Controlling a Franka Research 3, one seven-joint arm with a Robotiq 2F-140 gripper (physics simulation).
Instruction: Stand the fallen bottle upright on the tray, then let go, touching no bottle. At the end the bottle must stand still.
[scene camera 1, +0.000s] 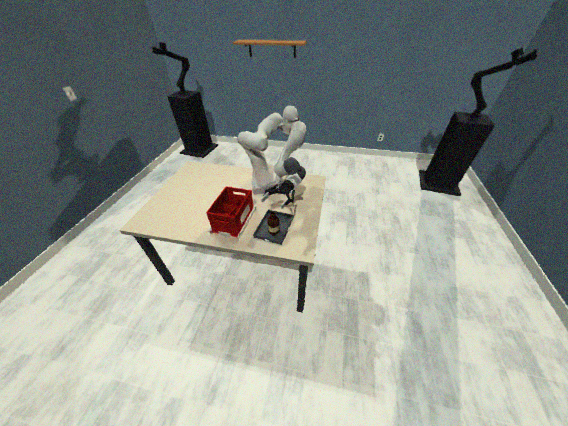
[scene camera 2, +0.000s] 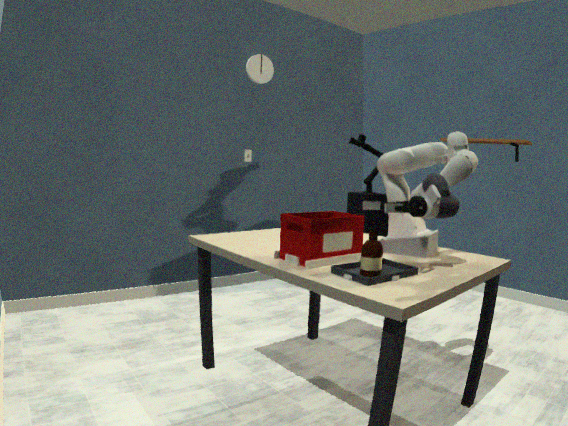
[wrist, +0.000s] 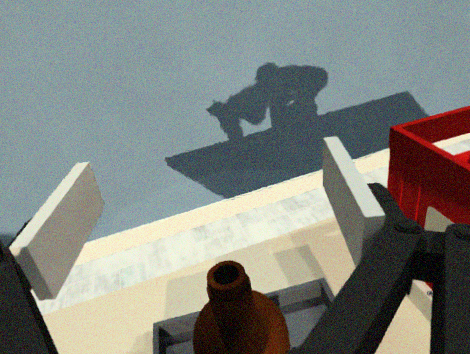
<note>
I see my gripper (scene camera 2: 373, 206) and a brown bottle (scene camera 2: 372, 251).
My gripper shows as well in the wrist view (wrist: 207, 173).
</note>
